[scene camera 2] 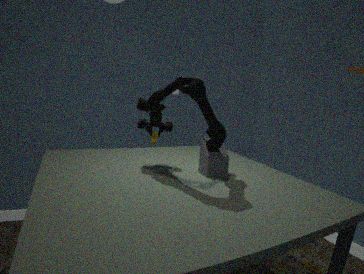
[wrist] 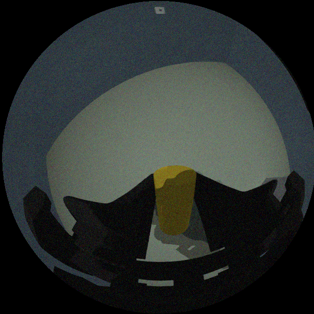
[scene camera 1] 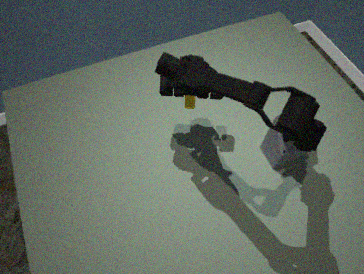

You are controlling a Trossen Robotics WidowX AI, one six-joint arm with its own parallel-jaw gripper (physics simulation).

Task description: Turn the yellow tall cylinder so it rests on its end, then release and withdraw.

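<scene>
The yellow tall cylinder (scene camera 1: 190, 102) (scene camera 2: 154, 136) (wrist: 174, 202) is held between the two dark fingers of my gripper (scene camera 2: 155, 132) (wrist: 172, 176). In the wrist view both fingers press on its sides, and its long side and one rounded end show. In scene camera 1 the lower part of the cylinder sticks out below the gripper and looks about upright; its upper part is hidden behind the gripper. In scene camera 2 it hangs in the air above the table, close to upright with a slight lean. My gripper is shut on it, clear of the table top.
The pale table (scene camera 1: 100, 200) (scene camera 2: 100, 215) (wrist: 150, 120) lies below the arm. The grey arm base (scene camera 1: 273, 149) (scene camera 2: 213, 164) stands to the right of the gripper. Dark shadows of the arm fall on the table. The table's far edge runs behind the gripper.
</scene>
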